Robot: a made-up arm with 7 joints. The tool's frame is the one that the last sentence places. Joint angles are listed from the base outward.
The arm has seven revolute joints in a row. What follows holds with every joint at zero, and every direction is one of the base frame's. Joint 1 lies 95 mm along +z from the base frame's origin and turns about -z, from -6.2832 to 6.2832 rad. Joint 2 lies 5 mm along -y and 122 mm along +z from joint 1 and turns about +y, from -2.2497 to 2.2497 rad. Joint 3 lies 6 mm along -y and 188 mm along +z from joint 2 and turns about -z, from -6.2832 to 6.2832 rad. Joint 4 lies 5 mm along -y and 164 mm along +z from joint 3 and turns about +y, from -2.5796 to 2.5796 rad. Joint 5 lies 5 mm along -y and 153 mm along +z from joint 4 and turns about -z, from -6.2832 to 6.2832 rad. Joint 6 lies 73 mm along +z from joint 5 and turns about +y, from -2.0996 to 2.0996 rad. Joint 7 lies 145 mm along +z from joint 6 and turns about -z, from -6.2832 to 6.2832 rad. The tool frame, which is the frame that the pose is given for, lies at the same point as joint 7; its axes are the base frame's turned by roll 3.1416, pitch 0 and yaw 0 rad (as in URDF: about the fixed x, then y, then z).
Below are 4 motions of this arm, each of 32 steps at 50 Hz.
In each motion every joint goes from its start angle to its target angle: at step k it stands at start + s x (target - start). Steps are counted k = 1, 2, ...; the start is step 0. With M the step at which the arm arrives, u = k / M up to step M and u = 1 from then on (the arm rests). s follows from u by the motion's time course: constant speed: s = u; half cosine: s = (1 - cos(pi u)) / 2; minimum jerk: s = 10 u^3 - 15 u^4 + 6 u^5.
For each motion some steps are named. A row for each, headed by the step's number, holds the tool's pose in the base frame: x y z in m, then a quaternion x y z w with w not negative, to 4 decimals.
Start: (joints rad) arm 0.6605 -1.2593 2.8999 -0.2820 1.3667 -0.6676 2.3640
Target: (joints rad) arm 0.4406 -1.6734 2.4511 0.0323 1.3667 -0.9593 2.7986
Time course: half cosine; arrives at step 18
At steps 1, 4, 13, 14, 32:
1: -0.5135 0.3220 0.5423 -0.8509 0.3336 -0.3621 0.1834
4: -0.5347 0.3191 0.5077 -0.8540 0.3092 -0.3755 0.1843
13: -0.6288 0.2405 0.2814 -0.8723 0.1506 -0.4296 0.1785
14: -0.6328 0.2298 0.2624 -0.8737 0.1374 -0.4320 0.1763
32: -0.6386 0.2083 0.2273 -0.8764 0.1130 -0.4358 0.1710

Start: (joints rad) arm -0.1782 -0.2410 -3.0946 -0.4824 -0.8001 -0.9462 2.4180
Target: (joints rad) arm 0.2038 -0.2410 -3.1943 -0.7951 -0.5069 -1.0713 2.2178
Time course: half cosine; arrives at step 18
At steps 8, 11, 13, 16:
8: 0.1136 0.0764 0.8085 -0.5434 -0.5824 0.5892 0.1354
11: 0.1430 0.0639 0.7843 -0.5388 -0.5350 0.6167 0.2079
13: 0.1582 0.0545 0.7692 -0.5341 -0.5061 0.6290 0.2509
16: 0.1715 0.0439 0.7537 -0.5281 -0.4767 0.6384 0.2938

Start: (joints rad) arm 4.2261 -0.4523 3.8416 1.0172 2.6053 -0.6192 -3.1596
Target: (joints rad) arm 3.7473 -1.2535 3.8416 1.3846 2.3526 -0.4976 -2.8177
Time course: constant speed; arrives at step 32
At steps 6, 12, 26, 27, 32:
6: 0.1150 -0.5074 0.4311 -0.3844 0.2788 0.5918 0.6514
12: 0.1689 -0.5107 0.3382 -0.3170 0.2437 0.6584 0.6377
26: 0.2490 -0.4519 0.1286 -0.1415 0.1860 0.7845 0.5744
27: 0.2516 -0.4451 0.1148 -0.1282 0.1834 0.7918 0.5684
32: 0.2576 -0.4078 0.0494 -0.0608 0.1735 0.8242 0.5357

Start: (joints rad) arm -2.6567 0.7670 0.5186 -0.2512 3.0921 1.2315 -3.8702
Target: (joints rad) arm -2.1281 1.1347 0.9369 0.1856 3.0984 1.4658 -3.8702
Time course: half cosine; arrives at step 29
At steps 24, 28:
24: -0.3400 0.3927 0.5604 0.2641 0.8782 0.3210 0.2364
28: -0.3288 0.4168 0.5418 0.2823 0.8682 0.3114 0.2637

